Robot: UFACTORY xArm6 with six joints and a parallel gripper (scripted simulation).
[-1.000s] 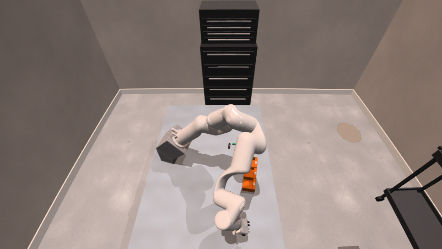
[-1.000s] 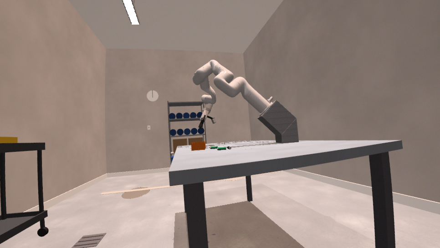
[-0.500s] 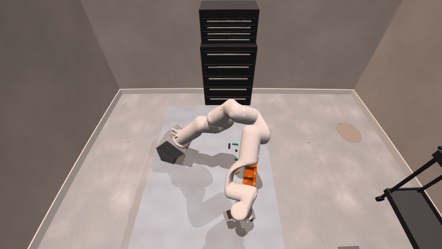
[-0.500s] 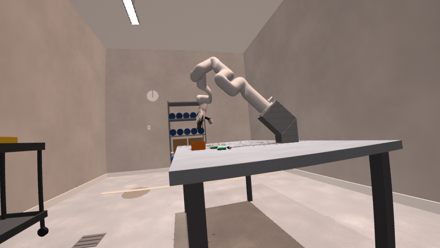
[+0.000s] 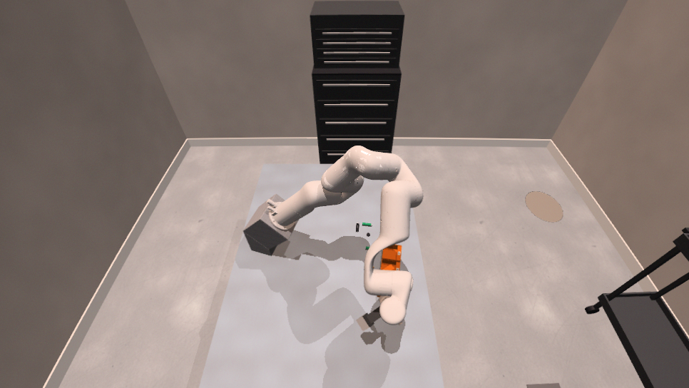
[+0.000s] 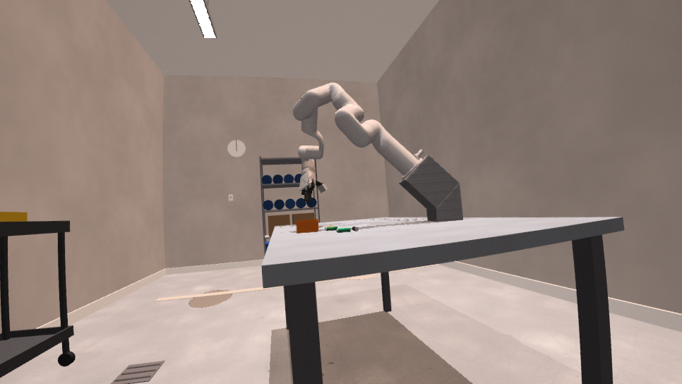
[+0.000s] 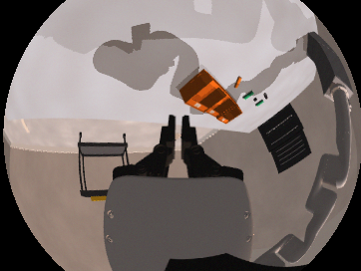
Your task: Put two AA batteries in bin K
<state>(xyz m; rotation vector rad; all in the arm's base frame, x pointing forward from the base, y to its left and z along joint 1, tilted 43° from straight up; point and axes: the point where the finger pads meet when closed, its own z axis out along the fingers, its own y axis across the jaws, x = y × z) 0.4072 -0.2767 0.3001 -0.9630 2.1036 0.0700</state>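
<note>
My gripper is now 1 cm short of the orange bin row, 23 cm to the right of it and 14 cm above it. Also, from my hand: dark AA battery: 17 cm behind, 46 cm to the left, 16 cm below; small orange piece: 8 cm behind, 23 cm to the left, 16 cm below.
</note>
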